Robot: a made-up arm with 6 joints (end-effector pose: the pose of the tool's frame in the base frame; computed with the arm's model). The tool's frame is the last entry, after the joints. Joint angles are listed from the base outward.
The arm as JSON. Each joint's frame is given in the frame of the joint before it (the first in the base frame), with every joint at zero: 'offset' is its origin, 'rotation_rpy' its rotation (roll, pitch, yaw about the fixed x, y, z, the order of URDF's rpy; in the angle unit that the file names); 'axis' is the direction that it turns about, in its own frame. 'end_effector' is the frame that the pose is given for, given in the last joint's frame.
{
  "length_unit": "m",
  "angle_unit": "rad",
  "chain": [
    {
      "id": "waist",
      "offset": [
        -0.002,
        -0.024,
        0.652
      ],
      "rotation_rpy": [
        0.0,
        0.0,
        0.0
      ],
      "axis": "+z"
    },
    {
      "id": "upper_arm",
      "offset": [
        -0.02,
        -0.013,
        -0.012
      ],
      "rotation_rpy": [
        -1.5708,
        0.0,
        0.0
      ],
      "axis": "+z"
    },
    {
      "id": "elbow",
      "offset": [
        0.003,
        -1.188,
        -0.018
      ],
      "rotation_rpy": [
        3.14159,
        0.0,
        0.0
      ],
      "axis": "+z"
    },
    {
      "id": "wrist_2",
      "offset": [
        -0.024,
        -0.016,
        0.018
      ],
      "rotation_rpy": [
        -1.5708,
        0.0,
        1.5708
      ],
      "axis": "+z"
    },
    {
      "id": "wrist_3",
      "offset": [
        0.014,
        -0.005,
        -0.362
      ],
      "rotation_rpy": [
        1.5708,
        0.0,
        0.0
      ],
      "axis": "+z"
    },
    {
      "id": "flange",
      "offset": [
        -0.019,
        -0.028,
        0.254
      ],
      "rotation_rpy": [
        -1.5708,
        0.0,
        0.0
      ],
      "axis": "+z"
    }
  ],
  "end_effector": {
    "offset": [
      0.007,
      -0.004,
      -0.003
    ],
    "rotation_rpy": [
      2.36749,
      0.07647,
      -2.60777
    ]
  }
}
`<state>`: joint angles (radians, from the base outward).
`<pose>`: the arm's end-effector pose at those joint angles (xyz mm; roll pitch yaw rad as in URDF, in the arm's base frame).
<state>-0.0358 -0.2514 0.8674 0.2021 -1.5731 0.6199</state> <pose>-199.9 -322.4 2093.9 -2.7882 0.3214 -1.9002</pose>
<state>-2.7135 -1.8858 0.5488 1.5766 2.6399 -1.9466</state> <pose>1416.0 619.1 296.2 2.6657 -0.8555 -2.4535</pose>
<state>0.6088 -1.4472 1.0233 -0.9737 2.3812 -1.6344</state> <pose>-954.9 -982.9 1157.3 2.8701 0.6234 -2.7633</pose>
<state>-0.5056 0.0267 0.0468 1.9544 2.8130 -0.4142</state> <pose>322.3 -106.3 2049.9 -2.4705 0.2471 0.8021</pose>
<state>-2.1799 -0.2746 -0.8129 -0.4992 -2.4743 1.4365</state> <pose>-143.4 251.5 1514.9 0.8080 0.8258 2.1875</pose>
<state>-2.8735 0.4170 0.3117 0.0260 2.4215 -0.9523</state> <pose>-849.9 69.4 1729.5 -1.1854 -0.7253 -2.2709</pose>
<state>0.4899 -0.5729 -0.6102 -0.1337 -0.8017 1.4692</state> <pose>-140.3 -434.0 1559.3 3.0886 -0.0997 -0.7137</pose>
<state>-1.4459 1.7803 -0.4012 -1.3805 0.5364 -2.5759</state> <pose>-18.1 -735.2 234.4 1.7259 0.4235 -1.7264</pose>
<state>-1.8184 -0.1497 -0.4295 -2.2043 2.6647 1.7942</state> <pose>50.3 -82.7 1492.8 -2.3509 0.1299 0.2065</pose>
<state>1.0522 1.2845 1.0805 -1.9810 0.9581 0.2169</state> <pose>681.8 1224.8 635.4 1.3083 0.6450 1.8986</pose>
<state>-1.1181 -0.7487 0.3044 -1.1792 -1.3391 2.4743</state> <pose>-308.6 319.8 1666.6 -2.4269 -0.9599 -1.4588</pose>
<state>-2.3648 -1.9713 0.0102 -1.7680 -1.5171 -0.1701</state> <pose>722.9 660.4 587.7 -2.3071 0.8043 -2.0823</pose>
